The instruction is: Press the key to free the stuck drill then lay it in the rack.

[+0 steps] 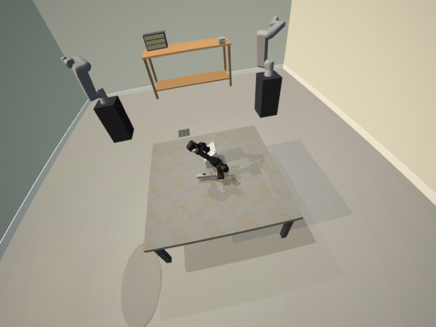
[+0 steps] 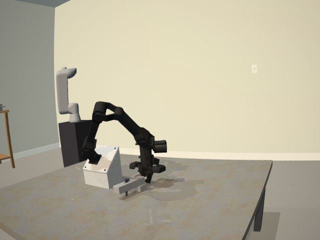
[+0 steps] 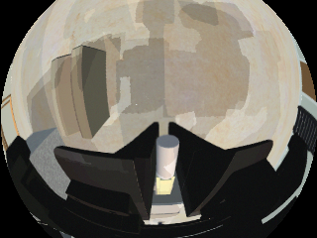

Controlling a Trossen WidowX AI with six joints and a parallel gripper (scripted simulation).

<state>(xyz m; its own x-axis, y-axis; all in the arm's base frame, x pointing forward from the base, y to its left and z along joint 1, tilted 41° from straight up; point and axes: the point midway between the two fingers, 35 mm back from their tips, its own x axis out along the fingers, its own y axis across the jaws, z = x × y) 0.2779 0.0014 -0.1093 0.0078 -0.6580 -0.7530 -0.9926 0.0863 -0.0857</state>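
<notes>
The drill lies 1 cm behind my gripper tip, 5 cm to the right of it and 3 cm above it. The rest, counted from my gripper tip: grey block: 2 cm behind, 13 cm to the right, 3 cm above; dark blue key: 2 cm behind, 16 cm to the right, 4 cm above.
</notes>
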